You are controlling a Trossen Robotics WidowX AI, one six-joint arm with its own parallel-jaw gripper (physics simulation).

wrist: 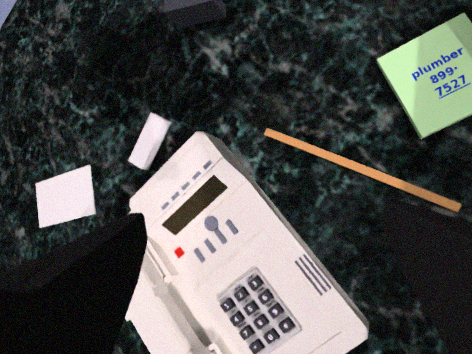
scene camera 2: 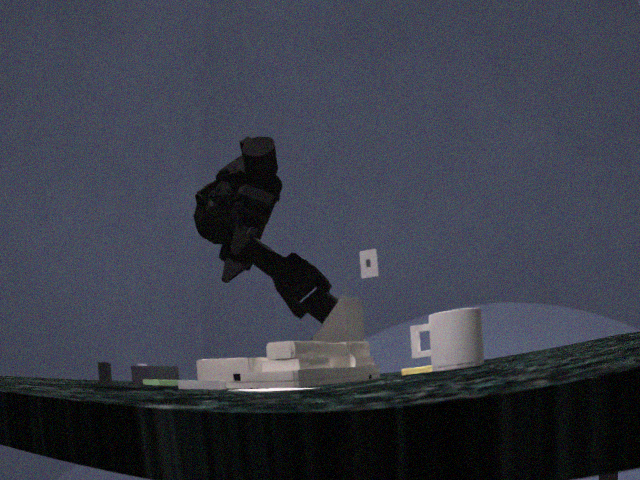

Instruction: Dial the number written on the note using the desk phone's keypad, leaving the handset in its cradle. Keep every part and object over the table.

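Places are measured from the arm's base along level axes (x ahead, y up, z right), in millimetres.
Where they show: gripper, fingertip midpoint: (wrist: 265, 220) (scene camera 2: 228, 268); arm's base, origin of the base link: (scene camera 2: 338, 317).
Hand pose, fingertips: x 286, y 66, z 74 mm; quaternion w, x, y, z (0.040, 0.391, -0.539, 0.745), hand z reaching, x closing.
Observation:
Each offset is from my fingertips to the centre of the thing. "*": to the spot under its first point.
The cream desk phone {dx +39, dy -172, dz -115 mm} (scene camera 2: 330, 376) (wrist: 270, 250) lies on the table, angled in the wrist view, with its keypad {* dx -10, dy -167, dz -100 mm} (wrist: 260, 312) uncovered and its bottom row close to the lower image edge. Its display {* dx +93, dy -160, dz -67 mm} (wrist: 195, 204) is dark, with no digits visible. The handset {dx +44, dy -152, dz -167 mm} (scene camera 2: 310, 349) (wrist: 155, 310) rests in its cradle along the phone's left side, partly hidden by a finger in the wrist view. The green note {dx -3, dy -188, dz +144 mm} (scene camera 2: 160, 382) (wrist: 425, 100) lies at the upper right of the wrist view and reads "plumber 899-7527". My gripper (scene camera 2: 230, 267) (wrist: 265, 220) is open and empty, high above the phone.
An orange stick {dx +9, dy -189, dz +44 mm} (wrist: 360, 169) lies between phone and note. A white block {dx +193, dy -187, dz -61 mm} (wrist: 150, 141) and white square {* dx +257, dy -191, dz -189 mm} (wrist: 65, 196) lie beyond the phone's upper left. A dark block {dx +233, dy -176, dz +81 mm} (wrist: 195, 12) is farther off. A white mug {dx -43, dy -150, dz -328 mm} (scene camera 2: 457, 338) and yellow piece {dx -150, dy -187, dz -269 mm} (scene camera 2: 416, 370) stand right of the phone in the scene view.

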